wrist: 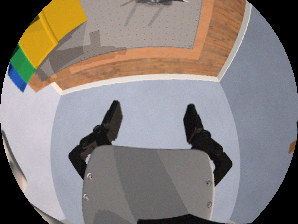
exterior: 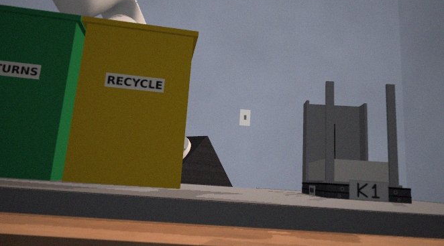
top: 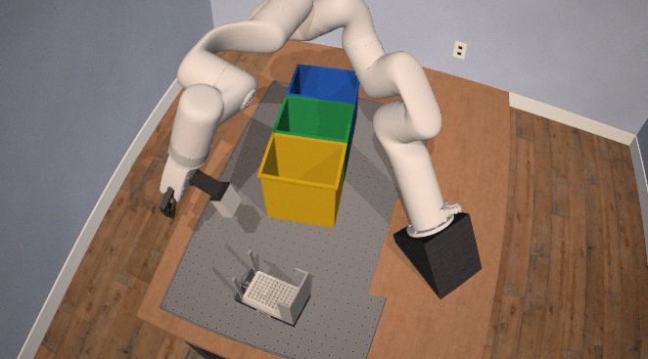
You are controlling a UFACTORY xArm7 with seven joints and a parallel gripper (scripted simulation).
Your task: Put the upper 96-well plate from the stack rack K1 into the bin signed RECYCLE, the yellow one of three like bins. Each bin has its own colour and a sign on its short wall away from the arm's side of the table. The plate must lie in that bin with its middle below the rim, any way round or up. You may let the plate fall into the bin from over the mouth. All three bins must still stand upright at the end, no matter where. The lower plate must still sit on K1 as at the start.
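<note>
The K1 sign lies 290 mm below my hand, 100 mm behind it and 50 mm to the left of it. The rest, counted from my hand: green bin (350 mm to the right, 220 mm behind, 210 mm below); yellow bin (220 mm to the right, 210 mm below, 210 mm behind); blue bin (480 mm to the right, 230 mm behind, 210 mm below).
</note>
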